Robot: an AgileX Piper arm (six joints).
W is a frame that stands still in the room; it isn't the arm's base.
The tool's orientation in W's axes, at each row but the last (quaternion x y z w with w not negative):
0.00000, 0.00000, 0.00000, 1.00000
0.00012, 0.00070, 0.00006, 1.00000
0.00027, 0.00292, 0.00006, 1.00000
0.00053, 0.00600, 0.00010, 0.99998
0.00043, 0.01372, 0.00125, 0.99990
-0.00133, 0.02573, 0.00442, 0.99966
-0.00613, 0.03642, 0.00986, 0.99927
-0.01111, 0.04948, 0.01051, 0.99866
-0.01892, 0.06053, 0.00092, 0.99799
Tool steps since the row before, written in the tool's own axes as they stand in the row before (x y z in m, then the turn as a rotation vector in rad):
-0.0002, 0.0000, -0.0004, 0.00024, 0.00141, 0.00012
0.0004, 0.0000, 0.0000, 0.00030, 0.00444, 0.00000
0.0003, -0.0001, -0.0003, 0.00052, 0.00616, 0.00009
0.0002, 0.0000, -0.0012, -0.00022, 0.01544, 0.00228
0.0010, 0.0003, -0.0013, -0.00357, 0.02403, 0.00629
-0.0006, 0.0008, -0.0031, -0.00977, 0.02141, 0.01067
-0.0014, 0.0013, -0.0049, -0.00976, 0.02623, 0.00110
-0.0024, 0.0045, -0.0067, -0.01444, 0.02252, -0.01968
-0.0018, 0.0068, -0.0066, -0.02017, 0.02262, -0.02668
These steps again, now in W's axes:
-0.0002, 0.0000, -0.0004, 0.00024, 0.00141, 0.00012
0.0004, 0.0000, 0.0000, 0.00030, 0.00444, 0.00000
0.0003, -0.0001, -0.0003, 0.00052, 0.00616, 0.00009
0.0002, 0.0000, -0.0012, -0.00020, 0.01544, 0.00230
0.0010, 0.0003, -0.0013, -0.00346, 0.02402, 0.00641
-0.0008, 0.0008, -0.0031, -0.00940, 0.02135, 0.01111
-0.0018, 0.0012, -0.0048, -0.01018, 0.02605, 0.00151
-0.0031, 0.0043, -0.0065, -0.01680, 0.02177, -0.01862
-0.0026, 0.0065, -0.0066, -0.02334, 0.02160, -0.02488

